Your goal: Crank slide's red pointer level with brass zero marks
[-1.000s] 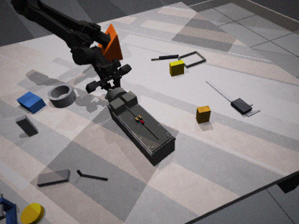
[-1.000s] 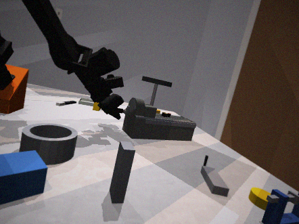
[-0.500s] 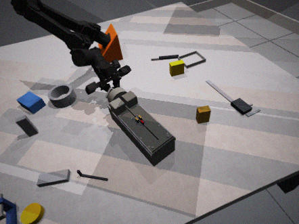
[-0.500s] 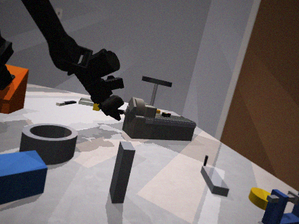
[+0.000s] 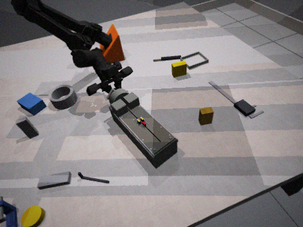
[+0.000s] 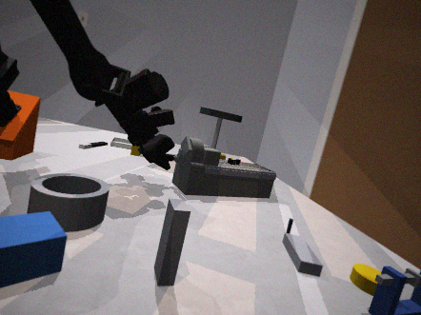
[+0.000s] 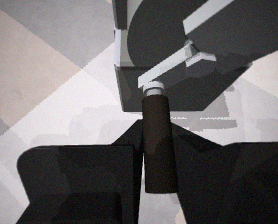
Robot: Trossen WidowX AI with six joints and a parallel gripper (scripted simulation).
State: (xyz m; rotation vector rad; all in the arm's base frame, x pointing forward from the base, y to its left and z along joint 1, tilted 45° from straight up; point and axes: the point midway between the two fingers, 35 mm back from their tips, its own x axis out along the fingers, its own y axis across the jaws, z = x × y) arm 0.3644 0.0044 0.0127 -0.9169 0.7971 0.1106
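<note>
My gripper tip is 2 cm past the dark crank handle, 1 cm to the left of it and 3 cm below it. Also, from my gripper tip: black hex key (26 cm ahead, 14 cm to the right, 3 cm below); then blue block (13 cm behind, 36 cm to the right, 2 cm below); then red pointer (18 cm ahead, 6 cm to the left, 4 cm above).
</note>
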